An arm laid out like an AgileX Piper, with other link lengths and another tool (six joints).
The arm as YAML. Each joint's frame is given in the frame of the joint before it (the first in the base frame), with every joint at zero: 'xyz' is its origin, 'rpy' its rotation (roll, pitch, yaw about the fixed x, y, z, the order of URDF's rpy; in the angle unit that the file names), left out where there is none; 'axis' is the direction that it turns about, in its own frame. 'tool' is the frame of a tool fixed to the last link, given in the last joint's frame.
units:
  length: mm
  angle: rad
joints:
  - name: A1
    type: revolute
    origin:
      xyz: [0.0, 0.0, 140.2]
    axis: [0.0, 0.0, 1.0]
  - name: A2
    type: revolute
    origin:
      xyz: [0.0, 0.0, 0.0]
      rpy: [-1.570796, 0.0, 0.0]
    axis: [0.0, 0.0, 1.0]
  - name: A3
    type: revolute
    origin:
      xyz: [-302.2, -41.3, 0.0]
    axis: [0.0, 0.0, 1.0]
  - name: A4
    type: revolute
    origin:
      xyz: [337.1, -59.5, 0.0]
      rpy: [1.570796, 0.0, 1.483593]
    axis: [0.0, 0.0, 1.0]
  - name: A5
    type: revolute
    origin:
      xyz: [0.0, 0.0, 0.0]
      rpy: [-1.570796, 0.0, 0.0]
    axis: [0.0, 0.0, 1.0]
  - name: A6
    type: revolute
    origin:
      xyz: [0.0, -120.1, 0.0]
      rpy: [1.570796, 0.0, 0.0]
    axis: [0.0, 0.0, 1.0]
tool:
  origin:
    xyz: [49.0, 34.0, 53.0]
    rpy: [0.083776, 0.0, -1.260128]
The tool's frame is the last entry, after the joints.
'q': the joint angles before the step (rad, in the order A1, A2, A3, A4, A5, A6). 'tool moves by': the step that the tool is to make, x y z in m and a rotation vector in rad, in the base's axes. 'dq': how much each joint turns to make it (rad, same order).
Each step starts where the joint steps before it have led.
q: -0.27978 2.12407 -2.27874 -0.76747 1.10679 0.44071
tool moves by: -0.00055 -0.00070 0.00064 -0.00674 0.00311 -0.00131
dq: 0.00061 -0.00013 -0.00026 -0.00709 0.00116 -0.00110
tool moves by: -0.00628 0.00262 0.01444 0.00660 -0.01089 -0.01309
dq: 0.00121 -0.00993 -0.02903 0.00984 0.03306 -0.01046
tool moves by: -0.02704 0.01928 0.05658 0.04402 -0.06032 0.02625
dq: 0.00106 -0.08228 -0.05290 0.08979 0.06472 -0.06664
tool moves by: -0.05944 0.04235 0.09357 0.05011 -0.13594 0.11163
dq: 0.00247 -0.19007 -0.01762 0.16175 0.04545 -0.09957
